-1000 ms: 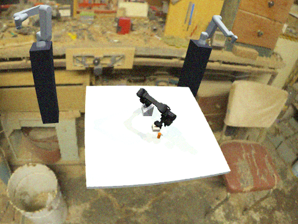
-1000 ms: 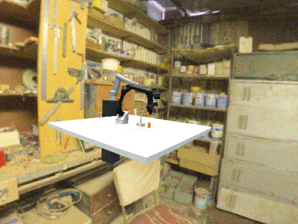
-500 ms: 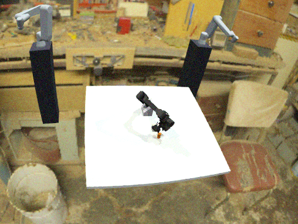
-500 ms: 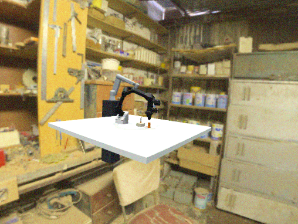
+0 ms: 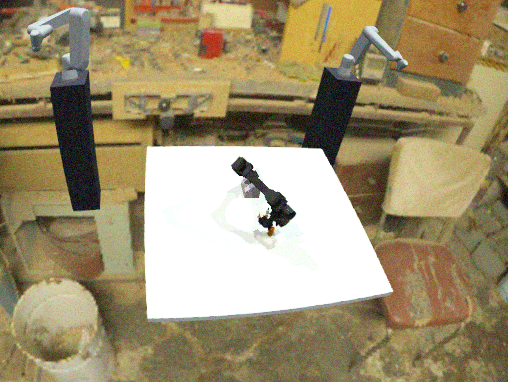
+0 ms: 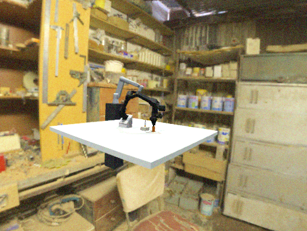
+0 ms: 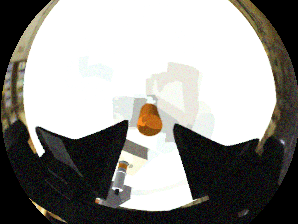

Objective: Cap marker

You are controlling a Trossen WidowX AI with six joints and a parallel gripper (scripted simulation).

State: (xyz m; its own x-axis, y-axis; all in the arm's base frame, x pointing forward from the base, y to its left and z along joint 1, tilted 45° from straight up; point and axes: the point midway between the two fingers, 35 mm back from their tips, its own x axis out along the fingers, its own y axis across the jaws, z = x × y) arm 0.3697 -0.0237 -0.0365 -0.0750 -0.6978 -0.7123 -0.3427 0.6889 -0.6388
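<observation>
Now: the orange cap 3 cm below my gripper tip.
</observation>
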